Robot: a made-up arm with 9 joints.
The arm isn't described. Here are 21 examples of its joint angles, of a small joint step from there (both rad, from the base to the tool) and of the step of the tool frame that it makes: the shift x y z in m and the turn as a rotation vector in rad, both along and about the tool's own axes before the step.
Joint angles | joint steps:
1: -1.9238 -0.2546 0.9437 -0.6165 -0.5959 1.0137 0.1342 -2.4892 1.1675 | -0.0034 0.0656 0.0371 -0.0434 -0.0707 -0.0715 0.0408 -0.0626 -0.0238
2: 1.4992 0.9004 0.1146 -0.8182 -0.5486 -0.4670 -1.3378 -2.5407 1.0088 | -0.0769 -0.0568 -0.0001 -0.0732 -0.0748 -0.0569 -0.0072 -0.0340 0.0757
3: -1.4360 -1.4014 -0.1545 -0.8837 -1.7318 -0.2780 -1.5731 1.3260 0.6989 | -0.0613 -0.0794 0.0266 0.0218 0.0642 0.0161 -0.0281 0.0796 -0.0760
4: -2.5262 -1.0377 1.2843 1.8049 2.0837 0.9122 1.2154 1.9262 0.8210 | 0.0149 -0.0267 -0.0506 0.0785 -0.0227 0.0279 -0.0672 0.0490 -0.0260
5: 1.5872 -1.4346 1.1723 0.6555 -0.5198 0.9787 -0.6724 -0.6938 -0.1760 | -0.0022 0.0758 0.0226 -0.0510 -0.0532 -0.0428 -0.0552 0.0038 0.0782
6: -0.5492 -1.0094 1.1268 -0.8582 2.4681 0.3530 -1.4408 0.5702 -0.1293 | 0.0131 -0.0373 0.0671 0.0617 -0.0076 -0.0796 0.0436 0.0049 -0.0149
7: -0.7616 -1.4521 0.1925 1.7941 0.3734 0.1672 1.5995 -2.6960 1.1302 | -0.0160 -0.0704 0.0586 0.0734 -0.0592 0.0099 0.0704 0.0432 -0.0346
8: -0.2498 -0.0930 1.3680 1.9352 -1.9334 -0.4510 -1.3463 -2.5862 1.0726 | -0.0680 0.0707 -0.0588 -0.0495 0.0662 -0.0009 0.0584 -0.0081 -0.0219
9: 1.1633 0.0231 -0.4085 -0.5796 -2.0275 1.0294 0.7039 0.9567 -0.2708 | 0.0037 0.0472 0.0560 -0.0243 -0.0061 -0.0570 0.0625 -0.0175 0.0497
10: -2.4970 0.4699 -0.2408 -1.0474 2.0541 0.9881 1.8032 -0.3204 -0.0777 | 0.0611 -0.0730 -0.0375 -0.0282 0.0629 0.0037 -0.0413 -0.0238 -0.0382
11: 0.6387 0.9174 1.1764 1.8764 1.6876 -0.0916 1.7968 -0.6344 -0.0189 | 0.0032 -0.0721 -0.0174 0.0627 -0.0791 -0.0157 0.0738 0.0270 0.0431
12: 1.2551 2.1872 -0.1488 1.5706 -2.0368 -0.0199 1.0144 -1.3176 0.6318 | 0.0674 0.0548 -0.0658 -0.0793 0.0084 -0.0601 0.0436 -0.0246 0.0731
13: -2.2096 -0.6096 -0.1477 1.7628 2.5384 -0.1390 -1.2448 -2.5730 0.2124 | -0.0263 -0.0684 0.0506 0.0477 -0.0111 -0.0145 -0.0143 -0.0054 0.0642
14: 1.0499 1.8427 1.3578 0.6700 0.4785 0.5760 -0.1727 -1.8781 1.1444 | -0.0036 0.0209 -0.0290 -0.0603 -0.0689 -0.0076 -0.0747 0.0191 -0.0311
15: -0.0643 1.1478 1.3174 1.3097 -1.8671 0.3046 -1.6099 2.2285 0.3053 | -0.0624 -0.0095 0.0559 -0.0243 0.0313 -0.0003 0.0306 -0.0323 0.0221
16: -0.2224 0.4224 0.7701 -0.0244 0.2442 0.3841 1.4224 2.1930 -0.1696 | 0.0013 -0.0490 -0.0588 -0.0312 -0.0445 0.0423 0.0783 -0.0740 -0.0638
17: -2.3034 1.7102 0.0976 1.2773 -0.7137 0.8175 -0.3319 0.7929 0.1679 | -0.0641 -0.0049 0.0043 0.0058 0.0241 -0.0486 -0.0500 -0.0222 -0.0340
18: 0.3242 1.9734 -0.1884 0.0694 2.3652 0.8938 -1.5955 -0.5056 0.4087 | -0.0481 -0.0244 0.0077 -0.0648 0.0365 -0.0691 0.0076 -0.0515 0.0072
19: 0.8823 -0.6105 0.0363 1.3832 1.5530 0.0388 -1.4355 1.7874 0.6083 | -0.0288 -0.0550 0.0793 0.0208 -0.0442 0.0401 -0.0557 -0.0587 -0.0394
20: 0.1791 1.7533 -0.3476 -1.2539 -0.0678 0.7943 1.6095 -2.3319 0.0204 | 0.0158 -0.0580 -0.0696 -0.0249 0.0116 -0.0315 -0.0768 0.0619 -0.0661
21: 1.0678 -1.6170 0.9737 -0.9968 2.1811 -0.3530 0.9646 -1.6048 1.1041 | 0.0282 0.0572 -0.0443 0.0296 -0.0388 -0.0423 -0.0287 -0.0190 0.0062
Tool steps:
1: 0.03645 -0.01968 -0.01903 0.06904 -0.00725 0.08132
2: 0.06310 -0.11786 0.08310 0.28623 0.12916 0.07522
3: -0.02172 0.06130 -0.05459 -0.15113 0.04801 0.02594
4: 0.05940 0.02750 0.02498 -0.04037 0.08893 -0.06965
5: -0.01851 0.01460 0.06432 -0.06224 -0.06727 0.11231
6: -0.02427 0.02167 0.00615 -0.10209 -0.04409 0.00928
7: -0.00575 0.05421 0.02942 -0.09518 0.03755 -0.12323
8: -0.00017 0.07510 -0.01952 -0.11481 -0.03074 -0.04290
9: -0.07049 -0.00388 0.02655 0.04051 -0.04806 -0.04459
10: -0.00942 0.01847 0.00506 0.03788 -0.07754 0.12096
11: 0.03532 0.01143 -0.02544 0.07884 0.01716 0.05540
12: 0.03573 -0.01933 -0.01789 0.06590 0.03408 0.05842
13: -0.00815 -0.01561 -0.00279 0.13200 0.06375 -0.00752
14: 0.09456 -0.03189 -0.01604 0.04952 0.17264 0.03515
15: 0.00887 0.04776 -0.01679 -0.01508 -0.00130 0.13584
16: -0.04614 -0.00232 0.02469 0.01862 -0.06903 -0.00308
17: 0.05009 0.03622 -0.03763 -0.06598 0.04219 -0.02734
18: -0.00553 0.00830 -0.00424 -0.09366 -0.02535 -0.00599
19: -0.08632 0.05219 -0.00577 -0.07131 -0.13209 -0.08397
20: 0.06472 0.04189 -0.01556 -0.07982 0.07061 0.15287
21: 0.01501 -0.03886 -0.03778 -0.00616 0.08314 -0.00625
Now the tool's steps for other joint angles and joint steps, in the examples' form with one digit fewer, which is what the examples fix.
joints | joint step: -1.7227 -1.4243 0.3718 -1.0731 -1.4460 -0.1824 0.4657 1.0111 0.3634 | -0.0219 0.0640 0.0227 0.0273 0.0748 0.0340 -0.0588 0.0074 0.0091
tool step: 0.0384 -0.0545 -0.0851 0.1475 0.0560 0.0164
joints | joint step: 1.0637 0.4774 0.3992 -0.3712 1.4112 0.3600 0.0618 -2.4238 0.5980 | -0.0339 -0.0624 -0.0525 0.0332 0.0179 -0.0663 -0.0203 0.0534 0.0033
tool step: 0.0567 0.0099 -0.0509 0.0395 0.1201 0.0283
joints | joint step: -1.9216 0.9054 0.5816 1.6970 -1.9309 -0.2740 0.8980 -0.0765 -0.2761 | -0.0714 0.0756 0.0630 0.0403 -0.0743 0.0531 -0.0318 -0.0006 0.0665
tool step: -0.0791 -0.0884 -0.0643 0.1764 -0.0357 -0.0686
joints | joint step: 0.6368 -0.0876 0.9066 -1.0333 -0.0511 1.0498 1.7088 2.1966 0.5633 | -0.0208 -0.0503 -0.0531 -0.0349 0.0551 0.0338 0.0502 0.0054 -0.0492
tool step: -0.0035 0.0225 0.0164 -0.0162 -0.0034 0.0598
